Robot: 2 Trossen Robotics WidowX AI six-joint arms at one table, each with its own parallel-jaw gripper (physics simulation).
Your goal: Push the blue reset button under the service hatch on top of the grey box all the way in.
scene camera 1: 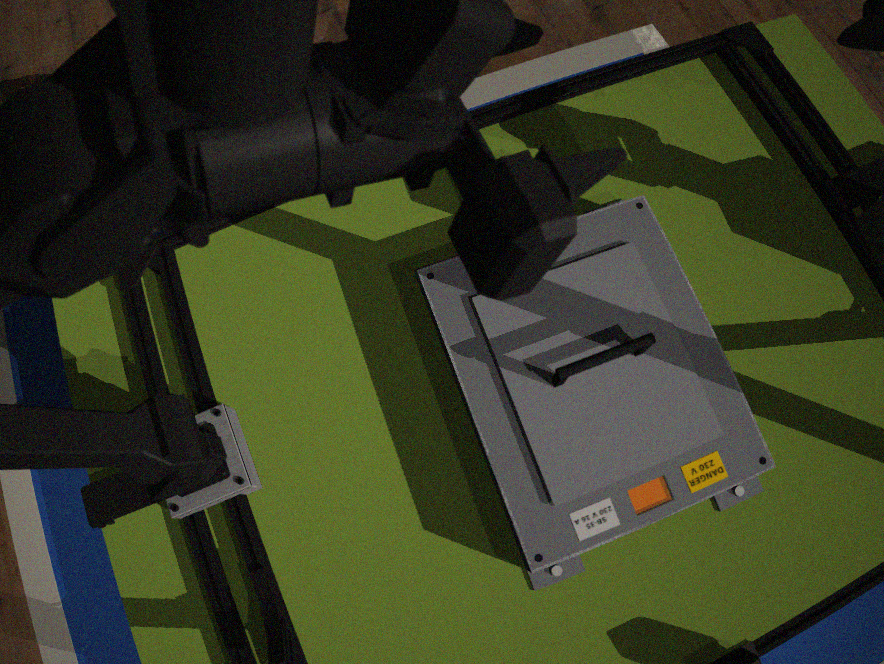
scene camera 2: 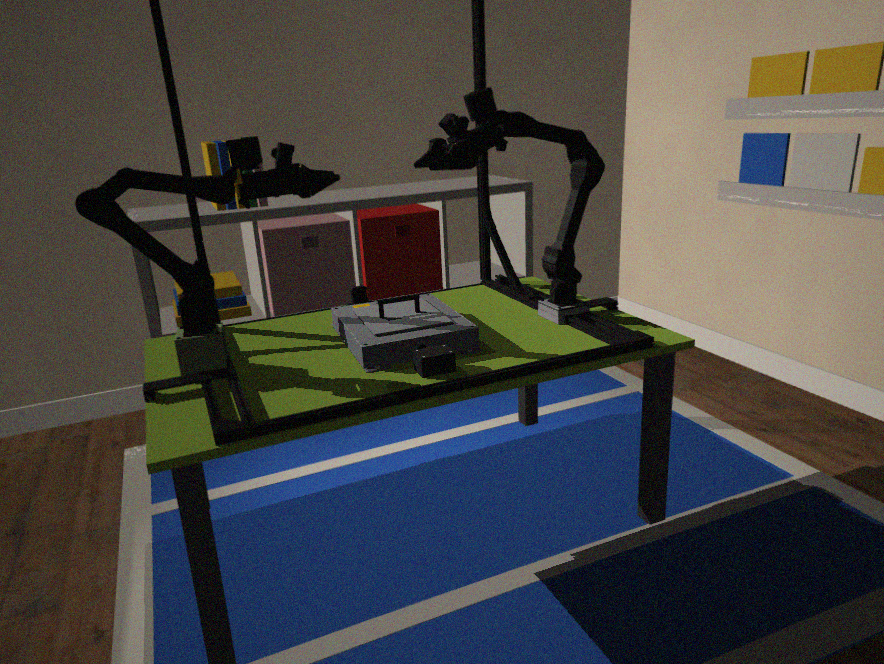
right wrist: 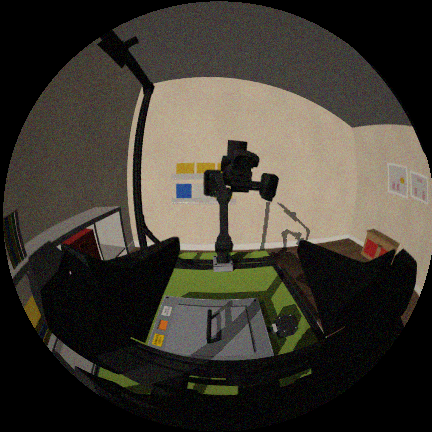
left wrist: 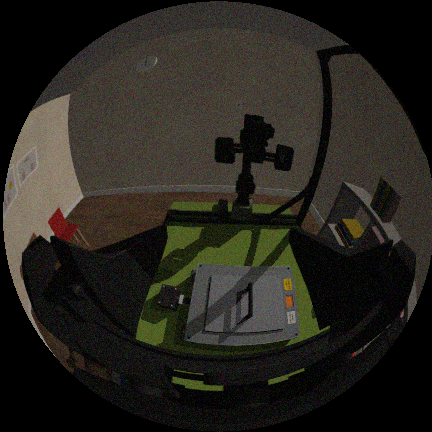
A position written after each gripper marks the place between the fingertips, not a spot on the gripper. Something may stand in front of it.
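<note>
In scene camera 1 you've got the left gripper point(scene camera 1: 579, 92), which is open and holding nothing, and there's a service hatch point(scene camera 1: 603, 386) too. Scene camera 2 has the left gripper point(scene camera 2: 421, 167) again, along with the right gripper point(scene camera 2: 336, 175), also open and holding nothing, and the service hatch point(scene camera 2: 391, 315). The right wrist view gives you the left gripper point(right wrist: 250, 198), the right gripper point(right wrist: 241, 245) and the hatch point(right wrist: 196, 330). And in the left wrist view it's the left gripper point(left wrist: 230, 233) and the right gripper point(left wrist: 258, 160).
</note>
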